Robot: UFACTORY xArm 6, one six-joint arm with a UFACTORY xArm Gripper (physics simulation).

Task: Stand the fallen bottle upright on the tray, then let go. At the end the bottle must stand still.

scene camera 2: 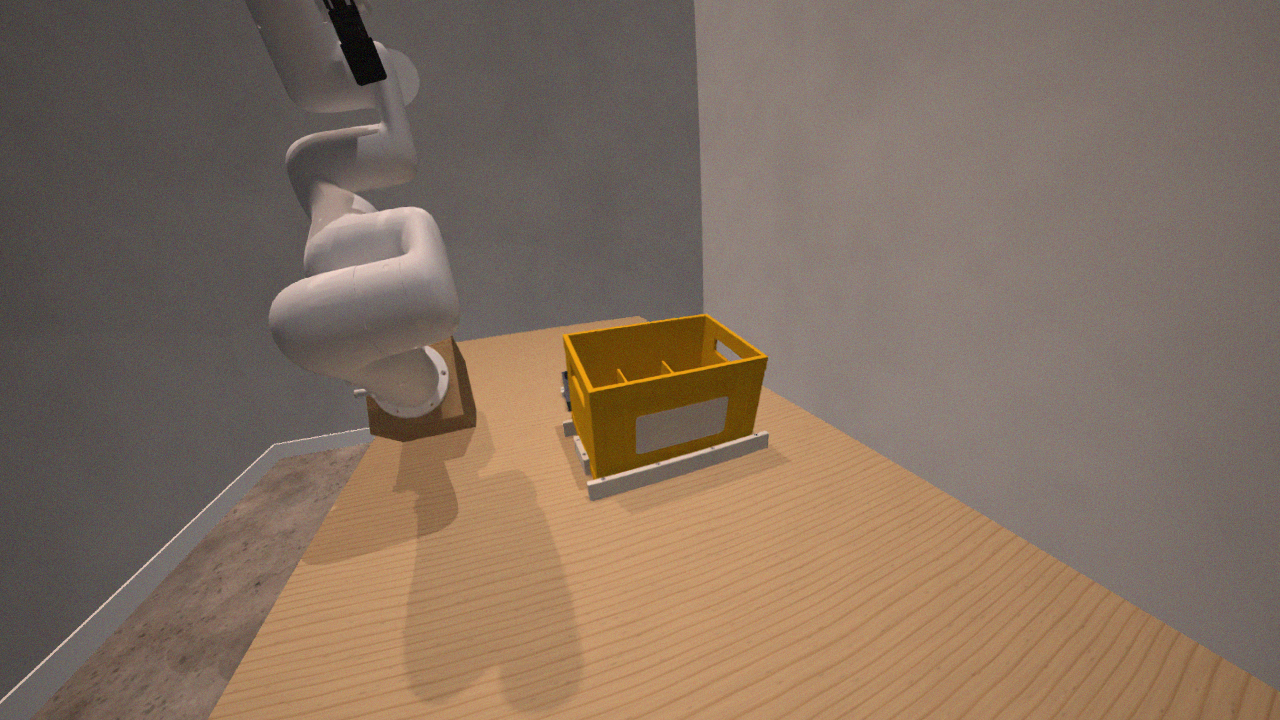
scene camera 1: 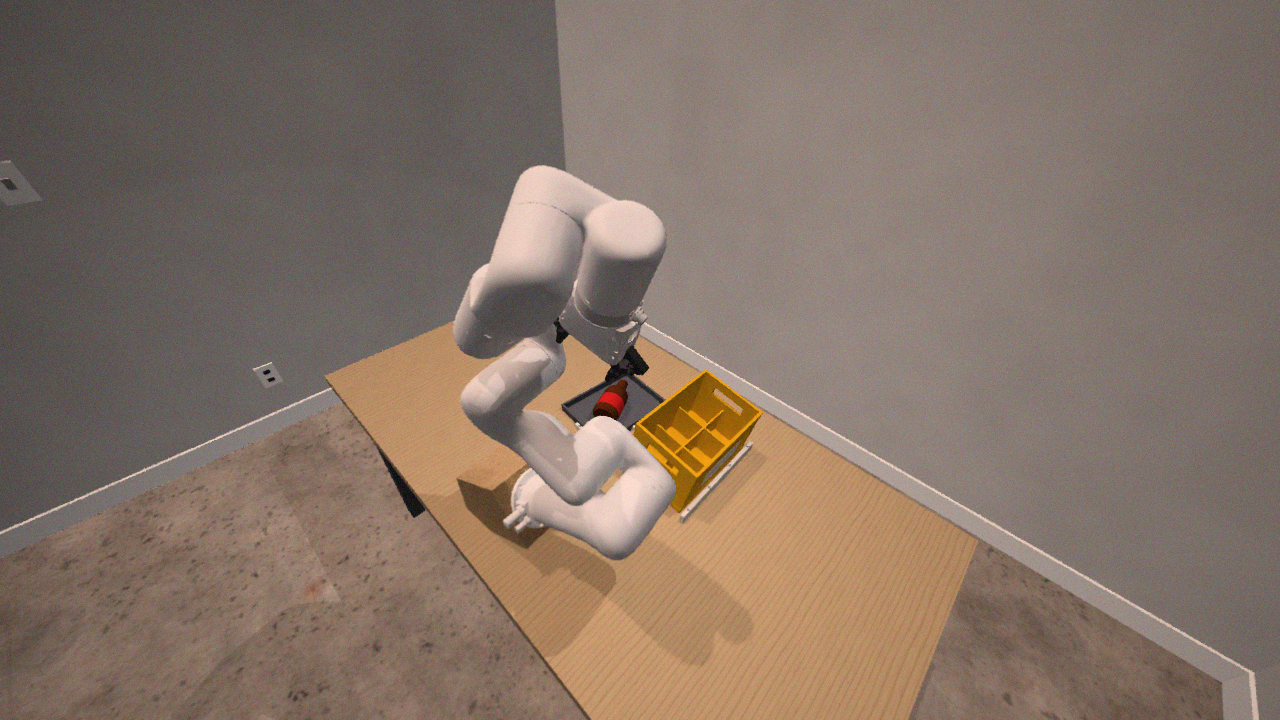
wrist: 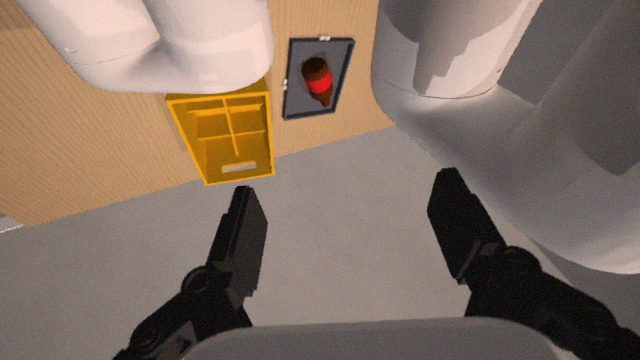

Observation:
I see my gripper (scene camera 1: 588, 355), a yellow crate (scene camera 2: 640, 394), a dark grey tray (scene camera 1: 642, 399), a brown bottle (scene camera 1: 611, 403) and a white rail (scene camera 1: 699, 500).
The yellow crate shows as well in scene camera 1 (scene camera 1: 694, 434) and in the wrist view (wrist: 224, 129). The dark grey tray shows as well in the wrist view (wrist: 297, 102). The brown bottle is seen too in the wrist view (wrist: 315, 71). Scene camera 2 does not show the brown bottle, which is hidden by the yellow crate.

